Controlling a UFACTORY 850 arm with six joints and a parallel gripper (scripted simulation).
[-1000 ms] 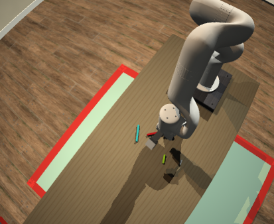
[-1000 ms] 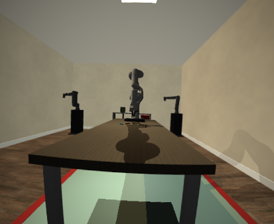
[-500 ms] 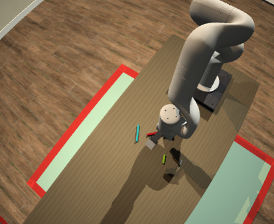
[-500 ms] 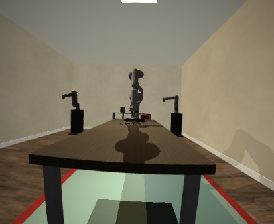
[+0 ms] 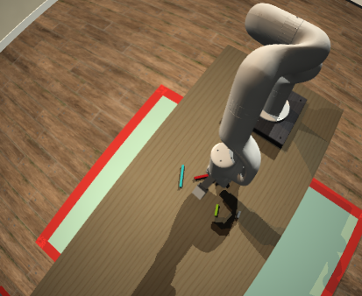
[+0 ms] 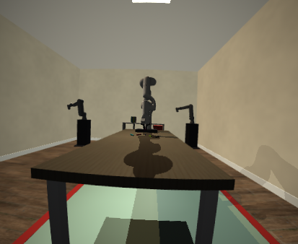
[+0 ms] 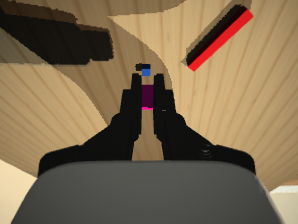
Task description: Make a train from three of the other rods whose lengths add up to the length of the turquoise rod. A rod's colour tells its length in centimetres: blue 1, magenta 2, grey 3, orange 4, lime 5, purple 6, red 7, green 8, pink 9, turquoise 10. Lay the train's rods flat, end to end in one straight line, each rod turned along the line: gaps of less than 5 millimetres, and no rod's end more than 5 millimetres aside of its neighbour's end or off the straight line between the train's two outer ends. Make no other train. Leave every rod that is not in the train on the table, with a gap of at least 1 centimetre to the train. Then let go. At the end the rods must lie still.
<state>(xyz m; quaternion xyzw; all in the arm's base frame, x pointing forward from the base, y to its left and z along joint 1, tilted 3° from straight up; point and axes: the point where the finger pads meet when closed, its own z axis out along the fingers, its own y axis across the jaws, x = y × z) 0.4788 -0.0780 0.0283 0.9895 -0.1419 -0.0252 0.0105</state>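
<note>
My gripper is now 80 mm above the blue rod, 20 mm past it and 10 mm to the right of it. The rest, counted from my hand: red rod: 80 mm below, 70 mm to the right, 10 mm behind; lime rod: 100 mm ahead, 80 mm below, 50 mm to the left; magenta rod: 20 mm below, 10 mm behind.
</note>
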